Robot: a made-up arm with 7 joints.
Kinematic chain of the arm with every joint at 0, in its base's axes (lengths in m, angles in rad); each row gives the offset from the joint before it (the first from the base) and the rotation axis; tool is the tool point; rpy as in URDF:
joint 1: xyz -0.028 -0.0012 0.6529 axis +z
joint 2: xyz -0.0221 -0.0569 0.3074 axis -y
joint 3: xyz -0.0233 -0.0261 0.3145 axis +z
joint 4: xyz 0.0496 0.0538 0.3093 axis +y
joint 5: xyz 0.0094 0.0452 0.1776 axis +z
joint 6: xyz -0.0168 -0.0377 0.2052 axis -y
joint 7: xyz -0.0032 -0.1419 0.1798 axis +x
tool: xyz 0.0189 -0.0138 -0.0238 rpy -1.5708 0 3.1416
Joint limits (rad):
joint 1: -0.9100..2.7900
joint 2: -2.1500..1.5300
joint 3: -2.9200..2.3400
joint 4: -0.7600..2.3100
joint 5: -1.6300..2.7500
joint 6: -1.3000..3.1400
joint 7: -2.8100..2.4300
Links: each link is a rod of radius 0.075 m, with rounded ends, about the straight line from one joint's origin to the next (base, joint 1, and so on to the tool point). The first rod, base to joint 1, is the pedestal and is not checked.
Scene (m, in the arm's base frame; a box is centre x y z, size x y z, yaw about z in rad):
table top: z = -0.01
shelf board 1: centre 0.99 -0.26 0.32 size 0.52 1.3 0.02 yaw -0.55
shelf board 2: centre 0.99 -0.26 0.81 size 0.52 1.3 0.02 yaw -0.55
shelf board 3: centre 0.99 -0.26 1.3 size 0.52 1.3 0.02 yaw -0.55
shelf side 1: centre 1.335 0.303 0.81 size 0.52 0.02 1 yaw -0.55
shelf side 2: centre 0.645 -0.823 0.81 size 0.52 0.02 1 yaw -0.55
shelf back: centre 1.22 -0.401 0.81 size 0.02 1.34 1 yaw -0.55
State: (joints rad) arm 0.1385 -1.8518 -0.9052 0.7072 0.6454 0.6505 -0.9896
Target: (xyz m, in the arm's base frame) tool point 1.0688 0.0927 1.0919
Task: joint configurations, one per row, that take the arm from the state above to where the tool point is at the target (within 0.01 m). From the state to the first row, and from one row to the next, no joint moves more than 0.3 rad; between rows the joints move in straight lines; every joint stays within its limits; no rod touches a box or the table.
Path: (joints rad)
1: 0.2605 -1.7653 -0.7851 0.9837 0.7539 0.6281 -0.9695
2: 0.3825 -1.6788 -0.6650 1.2601 0.8623 0.6057 -0.9494
3: 0.5044 -1.5923 -0.5449 1.5366 0.9708 0.5833 -0.9294
4: 0.6264 -1.5059 -0.4248 1.8131 1.0792 0.5609 -0.9093
5: 0.8233 -1.3864 -0.6160 1.7034 1.0573 0.7957 -0.9055
6: 1.0202 -1.2670 -0.8073 1.5937 1.0353 1.0305 -0.9018
7: 1.2171 -1.1476 -0.9986 1.4841 1.0134 1.2652 -0.8981
8: 0.9894 -1.2343 -1.0104 1.2069 0.8786 1.1313 -0.9190
9: 0.7617 -1.3209 -1.0222 0.9297 0.7439 0.9973 -0.9400
10: 0.5340 -1.4076 -1.0340 0.6526 0.6092 0.8634 -0.9610

